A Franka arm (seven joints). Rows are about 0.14 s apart.
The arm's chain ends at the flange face. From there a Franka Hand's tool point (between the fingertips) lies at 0.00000 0.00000 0.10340 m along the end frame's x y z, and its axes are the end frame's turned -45 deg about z.
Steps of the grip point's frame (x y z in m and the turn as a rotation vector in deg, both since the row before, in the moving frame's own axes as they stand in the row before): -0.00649, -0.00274, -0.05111, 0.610, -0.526, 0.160; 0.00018, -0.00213, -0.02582, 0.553, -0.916, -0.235; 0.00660, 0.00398, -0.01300, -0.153, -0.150, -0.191; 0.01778, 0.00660, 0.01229, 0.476, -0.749, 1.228; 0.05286, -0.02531, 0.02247, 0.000, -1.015, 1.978; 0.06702, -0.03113, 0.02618, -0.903, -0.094, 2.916
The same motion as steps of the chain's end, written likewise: -0.00508, 0.00276, -0.05110, 0.059, -0.803, 0.160; 0.00049, -0.00210, -0.02580, -0.257, -1.039, -0.235; 0.00748, -0.00224, -0.01300, -0.214, 0.002, -0.191; 0.01881, -0.00824, 0.01230, -0.193, -0.866, 1.228; 0.02080, -0.05655, 0.02249, -0.718, -0.718, 1.978; 0.02438, -0.07070, 0.02619, -0.705, 0.572, 2.916
